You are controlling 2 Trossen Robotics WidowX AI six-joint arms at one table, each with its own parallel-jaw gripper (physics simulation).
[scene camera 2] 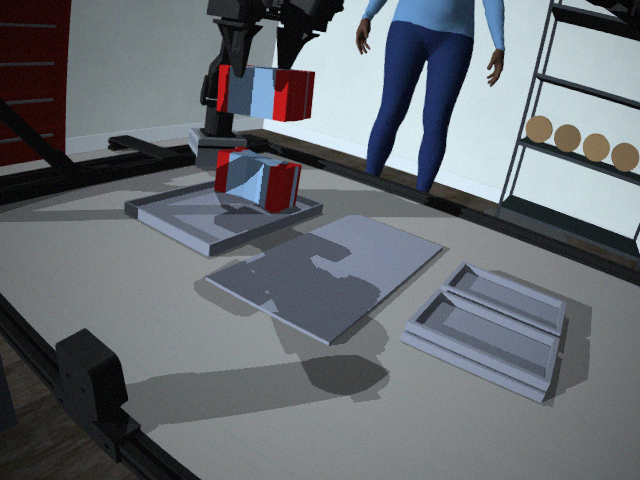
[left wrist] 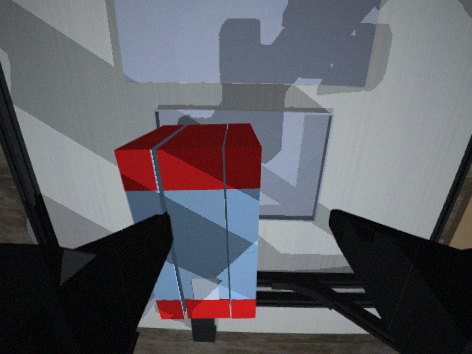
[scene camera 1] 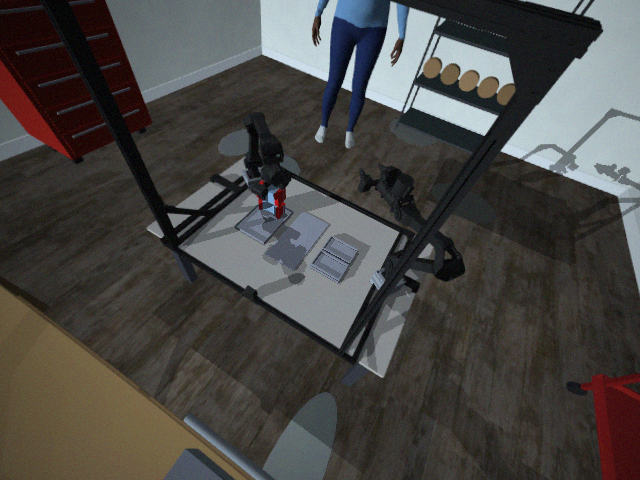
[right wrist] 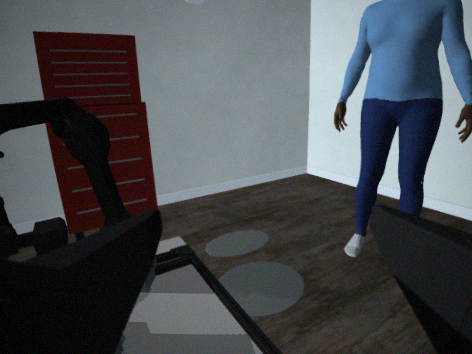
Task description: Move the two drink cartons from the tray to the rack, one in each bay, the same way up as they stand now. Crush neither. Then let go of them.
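Places are measured from the left arm's base along level axes (x ahead, y left, z up), in centimetres.
Pixels of known places: left gripper, fingertip midpoint: (scene camera 2: pixel 261 77) (left wrist: pixel 253 216) (scene camera 1: pixel 269 194); right gripper, fingertip midpoint: (scene camera 1: pixel 369 166) (right wrist: pixel 265 218); left arm's base at its link origin: (scene camera 2: pixel 217 133) (scene camera 1: pixel 253 173).
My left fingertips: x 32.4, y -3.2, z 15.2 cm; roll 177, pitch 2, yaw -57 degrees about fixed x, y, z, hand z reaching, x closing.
For each thing: its middle in the pictures, then the offset to it from my left fingertips.
- lower carton at the middle of its body: (scene camera 2: pixel 256 178) dx -7.7, dy +4.2, dz -16.7 cm
- grey tray at the middle of its body: (scene camera 2: pixel 228 207) (left wrist: pixel 241 169) (scene camera 1: pixel 265 219) dx -3.2, dy -1.4, dz -19.9 cm
- upper carton at the middle of its body: (left wrist: pixel 207 217) (scene camera 2: pixel 264 91) (scene camera 1: pixel 270 192) dx -3.0, dy +1.8, dz -2.2 cm
- two-bay rack at the middle of its body: (scene camera 2: pixel 496 318) (scene camera 1: pixel 334 257) dx +31.5, dy +20.5, dz -19.7 cm
Two drink cartons, light blue with red ends, show in scene camera 2. The lower carton (scene camera 2: pixel 256 178) lies on its side in the grey tray (scene camera 2: pixel 223 245) (scene camera 1: pixel 249 230). The upper carton (scene camera 2: pixel 266 92) (scene camera 1: pixel 272 199) (left wrist: pixel 206 211) hangs level in the air above it, between the fingers of my left gripper (scene camera 2: pixel 263 67) (scene camera 1: pixel 270 192) (left wrist: pixel 253 216). That gripper is wide open. In the left wrist view the carton sits against one finger and well clear of the other. My right gripper (scene camera 1: pixel 365 181) (right wrist: pixel 265 218) is open and empty, high beyond the table's far edge.
A flat grey plate (scene camera 2: pixel 366 257) (scene camera 1: pixel 304 233) lies between the tray and the two-bay rack (scene camera 2: pixel 475 364) (scene camera 1: pixel 334 259). Black frame bars edge the table. A person (scene camera 1: pixel 351 57) stands behind it. A shelf unit (scene camera 1: pixel 461 90) is at the back right.
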